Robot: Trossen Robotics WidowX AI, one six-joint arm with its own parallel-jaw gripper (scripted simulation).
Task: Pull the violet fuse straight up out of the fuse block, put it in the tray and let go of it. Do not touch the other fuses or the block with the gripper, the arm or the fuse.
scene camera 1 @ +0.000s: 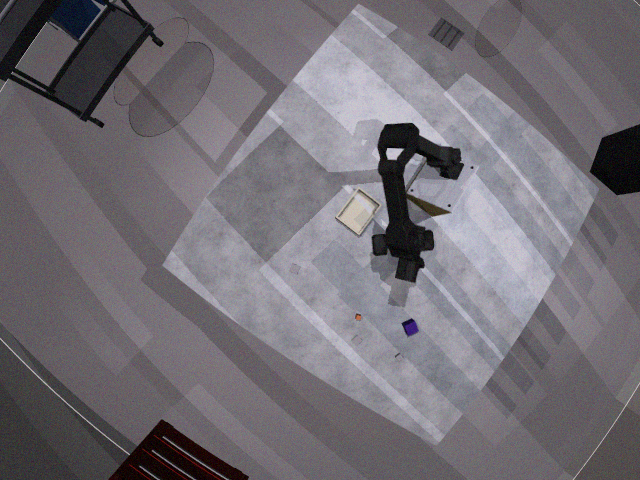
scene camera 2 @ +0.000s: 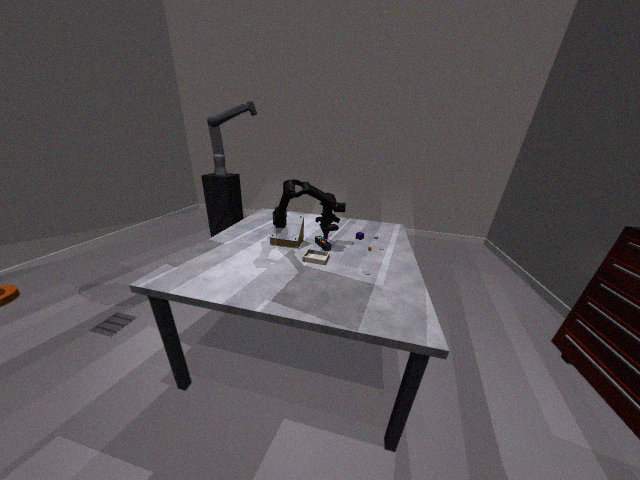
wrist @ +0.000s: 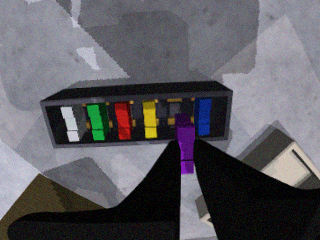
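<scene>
A violet fuse [wrist: 185,130] is held by my gripper [wrist: 184,147].
</scene>
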